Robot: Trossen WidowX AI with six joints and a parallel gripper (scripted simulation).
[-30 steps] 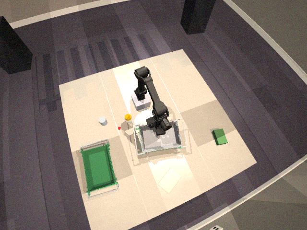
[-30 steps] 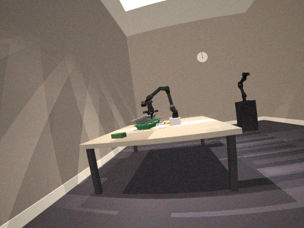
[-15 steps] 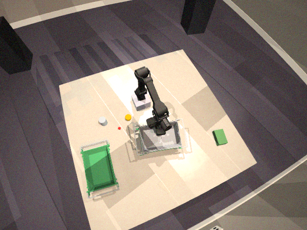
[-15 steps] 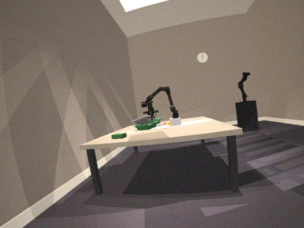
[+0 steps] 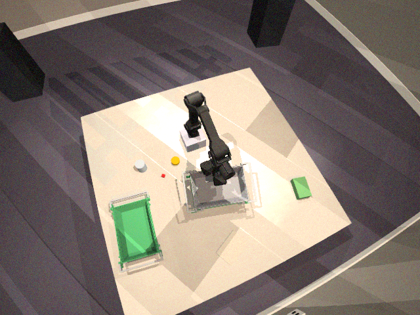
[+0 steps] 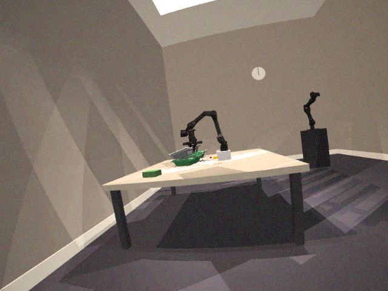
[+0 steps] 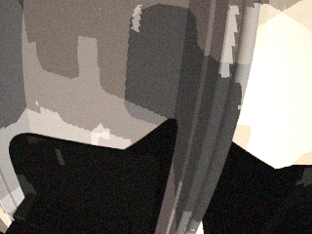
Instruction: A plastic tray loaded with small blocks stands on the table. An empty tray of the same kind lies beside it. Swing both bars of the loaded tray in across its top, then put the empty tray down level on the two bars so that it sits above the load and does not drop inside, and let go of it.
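My gripper tip is 8 cm short of the grey tray, 1 cm to the left of it and 1 cm below it. Round my gripper tip: red cube (28 cm to the right, 10 cm below, 10 cm behind); grey cylinder (39 cm to the right, 18 cm behind, 8 cm below); yellow disc (19 cm to the right, 17 cm behind, 10 cm below).
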